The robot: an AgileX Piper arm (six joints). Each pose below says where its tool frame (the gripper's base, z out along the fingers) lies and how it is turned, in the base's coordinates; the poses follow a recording.
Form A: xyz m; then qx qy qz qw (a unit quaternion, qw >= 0).
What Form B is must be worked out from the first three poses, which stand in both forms.
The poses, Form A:
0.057, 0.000, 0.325, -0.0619, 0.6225, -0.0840, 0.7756
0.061, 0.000, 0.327, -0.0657, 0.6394, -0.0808, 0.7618
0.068, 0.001, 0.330, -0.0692, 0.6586, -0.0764, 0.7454
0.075, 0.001, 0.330, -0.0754, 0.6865, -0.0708, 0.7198
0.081, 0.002, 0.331, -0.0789, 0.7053, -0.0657, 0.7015
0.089, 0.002, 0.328, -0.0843, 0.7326, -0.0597, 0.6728
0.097, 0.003, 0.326, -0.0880, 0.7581, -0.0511, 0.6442
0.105, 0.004, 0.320, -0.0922, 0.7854, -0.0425, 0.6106
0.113, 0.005, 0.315, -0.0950, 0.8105, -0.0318, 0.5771
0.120, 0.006, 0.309, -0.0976, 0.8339, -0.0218, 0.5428
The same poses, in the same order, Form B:
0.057, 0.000, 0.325, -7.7, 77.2, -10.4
0.061, 0.000, 0.327, -8.2, 79.7, -10.1
0.068, 0.001, 0.330, -8.7, 82.6, -9.6
0.075, 0.001, 0.330, -9.5, 86.9, -9.0
0.081, 0.002, 0.331, -10.1, 90.0, -8.4
0.089, 0.002, 0.328, -10.9, 94.5, -7.7
0.097, 0.003, 0.326, -11.5, 98.9, -6.7
0.105, 0.004, 0.320, -12.2, 103.9, -5.6
0.113, 0.005, 0.315, -12.7, 108.7, -4.3
0.120, 0.006, 0.309, -13.3, 113.4, -3.0

